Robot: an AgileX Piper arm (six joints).
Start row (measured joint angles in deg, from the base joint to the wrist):
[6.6 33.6 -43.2 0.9 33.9 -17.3]
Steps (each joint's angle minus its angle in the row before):
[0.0 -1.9 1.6 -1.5 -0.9 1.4]
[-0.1 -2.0 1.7 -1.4 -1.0 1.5]
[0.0 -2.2 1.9 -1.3 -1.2 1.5]
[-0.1 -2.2 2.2 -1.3 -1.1 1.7]
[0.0 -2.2 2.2 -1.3 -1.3 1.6]
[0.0 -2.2 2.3 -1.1 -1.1 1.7]
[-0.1 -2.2 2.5 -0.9 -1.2 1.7]
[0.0 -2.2 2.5 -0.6 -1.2 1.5]
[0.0 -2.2 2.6 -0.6 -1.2 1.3]
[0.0 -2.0 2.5 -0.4 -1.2 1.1]
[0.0 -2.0 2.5 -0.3 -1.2 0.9]
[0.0 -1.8 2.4 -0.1 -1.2 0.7]
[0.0 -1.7 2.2 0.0 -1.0 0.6]
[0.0 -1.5 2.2 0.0 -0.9 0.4]
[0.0 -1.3 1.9 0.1 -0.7 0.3]
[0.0 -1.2 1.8 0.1 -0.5 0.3]
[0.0 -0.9 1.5 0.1 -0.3 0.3]
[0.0 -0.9 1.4 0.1 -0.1 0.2]
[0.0 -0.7 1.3 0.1 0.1 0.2]
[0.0 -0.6 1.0 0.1 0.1 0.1]
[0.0 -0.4 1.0 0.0 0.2 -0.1]
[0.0 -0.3 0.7 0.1 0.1 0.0]
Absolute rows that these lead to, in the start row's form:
[6.6 31.7 -41.6 -0.6 33.0 -15.9]
[6.5 29.7 -39.9 -2.0 32.0 -14.4]
[6.5 27.5 -38.0 -3.3 30.8 -12.9]
[6.4 25.3 -35.8 -4.6 29.7 -11.2]
[6.4 23.1 -33.6 -5.9 28.4 -9.6]
[6.4 20.9 -31.3 -7.0 27.3 -7.9]
[6.3 18.7 -28.8 -7.9 26.1 -6.2]
[6.3 16.5 -26.3 -8.5 24.9 -4.7]
[6.3 14.3 -23.7 -9.1 23.7 -3.4]
[6.3 12.3 -21.2 -9.5 22.5 -2.3]
[6.3 10.3 -18.7 -9.8 21.3 -1.4]
[6.3 8.5 -16.3 -9.9 20.1 -0.7]
[6.3 6.8 -14.1 -9.9 19.1 -0.1]
[6.3 5.3 -11.9 -9.9 18.2 0.3]
[6.3 4.0 -10.0 -9.8 17.5 0.6]
[6.3 2.8 -8.2 -9.7 17.0 0.9]
[6.3 1.9 -6.7 -9.6 16.7 1.2]
[6.3 1.0 -5.3 -9.5 16.6 1.4]
[6.3 0.3 -4.0 -9.4 16.7 1.6]
[6.3 -0.3 -3.0 -9.3 16.8 1.7]
[6.3 -0.7 -2.0 -9.3 17.0 1.6]
[6.3 -1.0 -1.3 -9.2 17.1 1.6]

